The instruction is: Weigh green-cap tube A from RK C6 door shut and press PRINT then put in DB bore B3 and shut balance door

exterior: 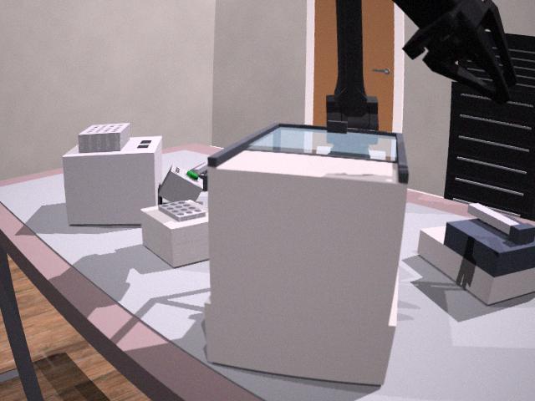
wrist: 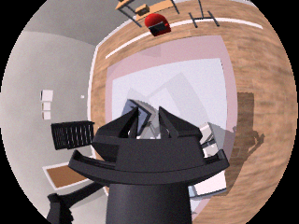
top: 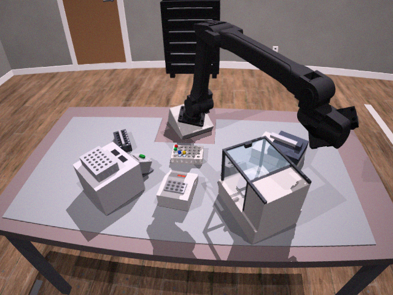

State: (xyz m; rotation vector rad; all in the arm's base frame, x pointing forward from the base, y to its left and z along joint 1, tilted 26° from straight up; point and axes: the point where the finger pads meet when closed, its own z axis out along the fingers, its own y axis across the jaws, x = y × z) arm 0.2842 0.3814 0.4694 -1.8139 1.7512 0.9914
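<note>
Now: hand 1 cm past the glass door pane, 22 cm to the left of it and 8 cm above it. From my hand the other things lie so: dry block: 2 cm ahead, 46 cm to the right, 26 cm below; spectrophotometer: 24 cm behind, 8 cm to the right, 22 cm below; tube rack RK: 19 cm behind, 47 cm to the right, 28 cm below.
</note>
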